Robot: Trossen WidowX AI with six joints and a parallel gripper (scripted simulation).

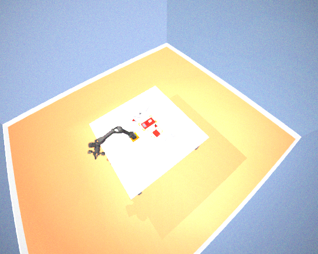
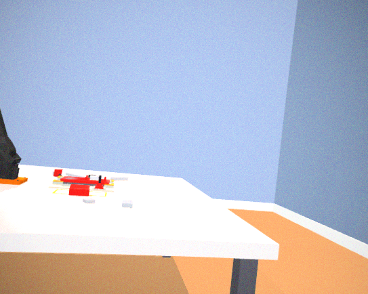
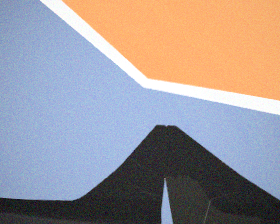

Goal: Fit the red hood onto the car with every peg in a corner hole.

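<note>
My gripper tip is now 820 mm short of the red hood, 120 mm to the left of it and 210 mm above it.
</note>
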